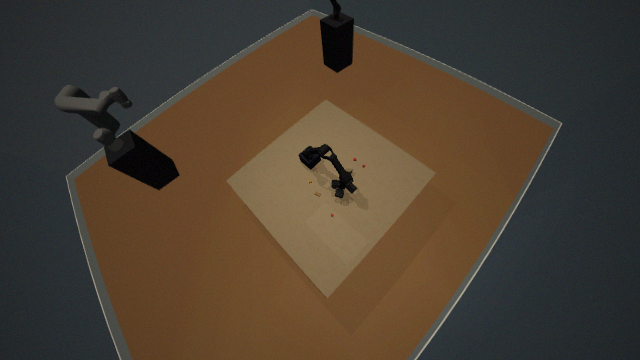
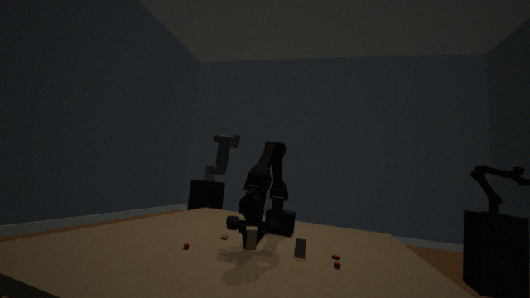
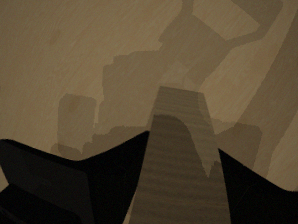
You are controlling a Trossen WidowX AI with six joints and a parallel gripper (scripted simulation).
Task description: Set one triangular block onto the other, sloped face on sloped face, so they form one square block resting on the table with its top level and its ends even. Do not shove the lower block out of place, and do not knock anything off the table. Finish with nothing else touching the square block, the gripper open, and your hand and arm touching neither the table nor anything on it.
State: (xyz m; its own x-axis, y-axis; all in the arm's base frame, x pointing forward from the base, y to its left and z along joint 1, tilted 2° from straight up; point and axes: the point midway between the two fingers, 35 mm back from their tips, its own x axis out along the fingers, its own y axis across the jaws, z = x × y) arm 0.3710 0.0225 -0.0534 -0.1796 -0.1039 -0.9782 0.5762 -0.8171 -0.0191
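My gripper tip is 90 mm past the tan piece, 150 mm to the left of it and 10 mm above it. Also, from my gripper tip: triangular block (10 mm ahead, 10 mm above).
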